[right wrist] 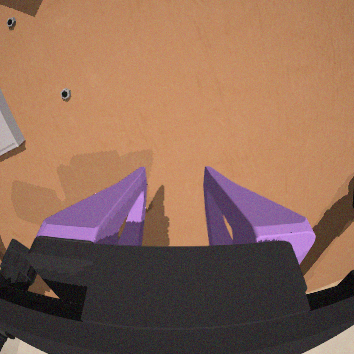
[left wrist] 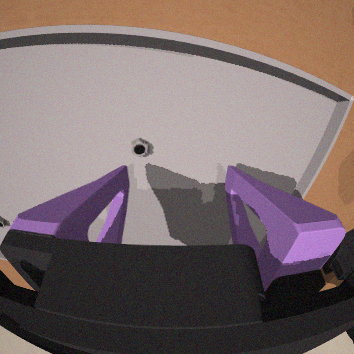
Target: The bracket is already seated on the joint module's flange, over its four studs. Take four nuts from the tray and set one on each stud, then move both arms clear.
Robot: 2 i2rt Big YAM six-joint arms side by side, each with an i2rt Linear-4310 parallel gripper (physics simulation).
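Places are measured from the left arm's base along level axes (x ahead, y left, z up), in metres.
Pixels of known places: left gripper, fingertip midpoint: [left wrist: 176,174]; right gripper, fingertip midpoint: [right wrist: 174,175]; left arm's base at its link origin: [right wrist: 23,257] [left wrist: 345,245].
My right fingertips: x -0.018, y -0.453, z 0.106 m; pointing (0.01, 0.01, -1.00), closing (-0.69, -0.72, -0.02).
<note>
Ahead of a thing's pixels: the offset from my right fingertips to its middle. "spot": to the spot under its first point. Level surfaces: height alone.
A small grey nut {dy +0.145, dx +0.270, dz -0.100 m} [left wrist: 140,148] lies in the pale tray {dy +0.147, dx +0.349, dz -0.098 m} [left wrist: 90,100], ahead of the fingers and nearer the left finger. Part of a second nut {spot: dy +0.164, dx +0.422, dz -0.098 m} [left wrist: 3,222] shows at the left edge of the left wrist view. My left gripper [left wrist: 176,174] is open and empty above the tray. My right gripper [right wrist: 174,175] is open and empty above the tabletop. Two more nuts {dy +0.062, dx +0.097, dz -0.103 m} [right wrist: 66,94] {dy +0.040, dx +0.205, dz -0.103 m} [right wrist: 11,22] lie on the tabletop, ahead and to the left of the right gripper. The bracket, flange and studs do not show in either view.
The tray's raised rim curves across the back and right in the left wrist view. A tray corner {spot: dy +0.148, dx +0.117, dz -0.090 m} [right wrist: 15,142] shows at the left edge of the right wrist view, on the brown tabletop {dz -0.106 m} [right wrist: 250,100]. Arm shadows fall beside both grippers.
</note>
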